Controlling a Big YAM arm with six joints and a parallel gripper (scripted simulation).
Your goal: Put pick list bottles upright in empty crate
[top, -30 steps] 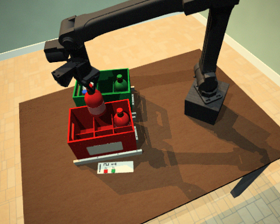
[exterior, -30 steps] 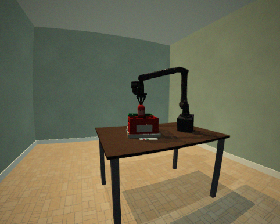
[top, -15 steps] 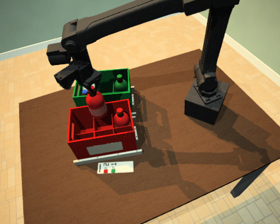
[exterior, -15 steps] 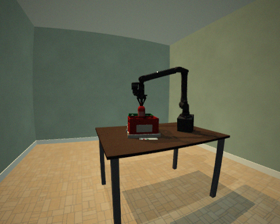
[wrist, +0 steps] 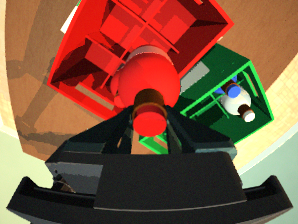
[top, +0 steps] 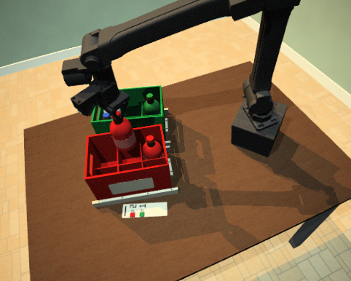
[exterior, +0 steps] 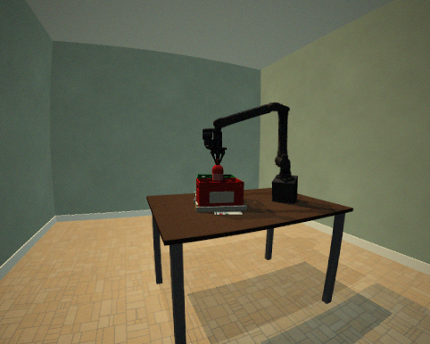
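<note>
My hand is 21 cm above the red crate, 5 cm to the right of it and 1 cm short of it. Round my hand: blue-capped bottle (20 cm below, 16 cm to the right, 5 cm ahead); red bottle (20 cm below, 9 cm behind, 1 cm to the left); green crate (21 cm below, 18 cm to the right, 5 cm behind).
</note>
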